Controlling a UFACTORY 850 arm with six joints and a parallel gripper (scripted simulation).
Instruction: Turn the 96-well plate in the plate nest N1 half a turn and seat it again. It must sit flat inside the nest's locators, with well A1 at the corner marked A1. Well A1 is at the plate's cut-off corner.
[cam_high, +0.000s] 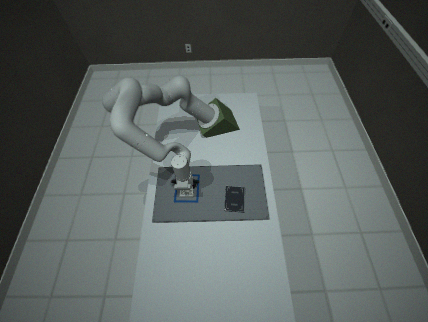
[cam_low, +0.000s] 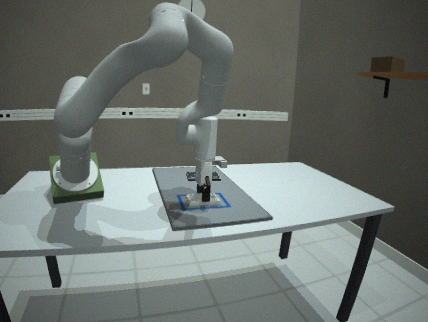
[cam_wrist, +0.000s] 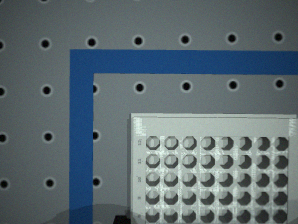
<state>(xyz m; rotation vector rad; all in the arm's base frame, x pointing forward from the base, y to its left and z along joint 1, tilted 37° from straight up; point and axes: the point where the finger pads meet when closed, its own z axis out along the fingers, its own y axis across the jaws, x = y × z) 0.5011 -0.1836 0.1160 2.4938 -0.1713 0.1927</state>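
The white 96-well plate lies 2 cm below my hand. Also, from my hand: dark plate nest N1: 12 cm ahead, 29 cm to the left, 2 cm below.
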